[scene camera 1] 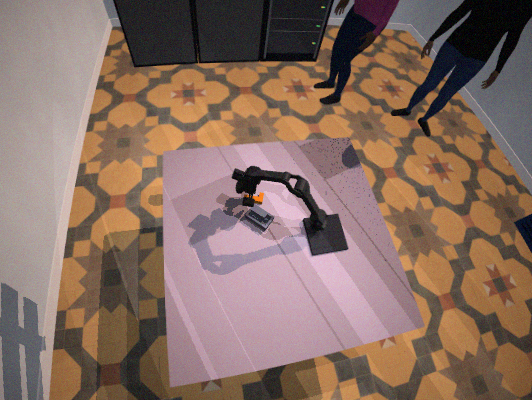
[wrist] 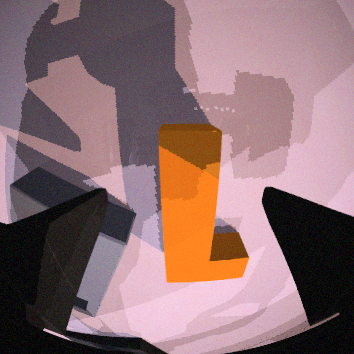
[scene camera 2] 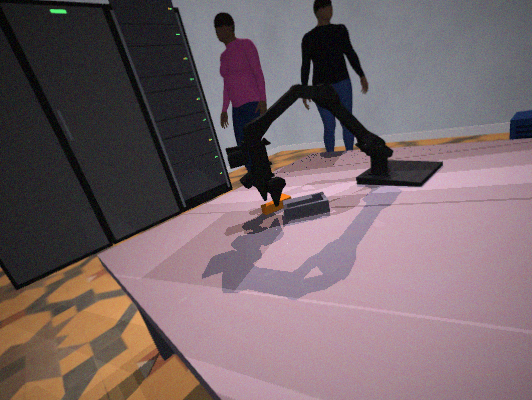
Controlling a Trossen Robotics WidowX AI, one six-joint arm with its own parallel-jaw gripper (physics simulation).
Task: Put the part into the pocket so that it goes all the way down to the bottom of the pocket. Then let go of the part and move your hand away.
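Frame: origin at the arm's base, x left, y ahead, z down, level; millimetres.
Seen in the pictures: gripper, fingertip midpoint: (scene camera 1: 249, 197) (wrist: 186, 195) (scene camera 2: 271, 203); arm's base at its link origin: (scene camera 1: 317, 225) (scene camera 2: 379, 172).
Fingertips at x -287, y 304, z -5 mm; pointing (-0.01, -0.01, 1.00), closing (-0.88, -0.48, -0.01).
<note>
Pixels of each thing's middle, then the offset from my fingertips to it. Level surfaces: height alone.
- orange L-shaped block at the middle of its body: (wrist: 209, 212) (scene camera 2: 274, 203) (scene camera 1: 253, 197) dx -5, dy -25, dz +13 mm
- pocket block at the middle of its body: (wrist: 64, 258) (scene camera 2: 305, 205) (scene camera 1: 259, 217) dx +128, dy -12, dz +10 mm
- pink table at its surface level: dz +28 mm
The part, an orange L-shaped block (scene camera 1: 258, 198) (scene camera 2: 270, 206) (wrist: 189, 215), lies on the table beside the pocket block, outside the pocket. The pocket block (scene camera 1: 254, 223) (scene camera 2: 310, 211) (wrist: 102, 270) is a grey box with a dark recess in its top; in the wrist view it is at the lower left, partly hidden behind a finger. My gripper (scene camera 1: 249, 201) (scene camera 2: 271, 202) (wrist: 186, 195) is open and points down over the part. In the wrist view the part shows between the two spread fingers, which do not touch it.
The arm's black base plate (scene camera 1: 327, 240) (scene camera 2: 400, 175) stands on the pink table (scene camera 1: 240, 325) (scene camera 2: 375, 280). The arm and gripper cast shadows across the table. Dark cabinets (scene camera 1: 230, 30) (scene camera 2: 65, 100) and two standing people are beyond the table.
</note>
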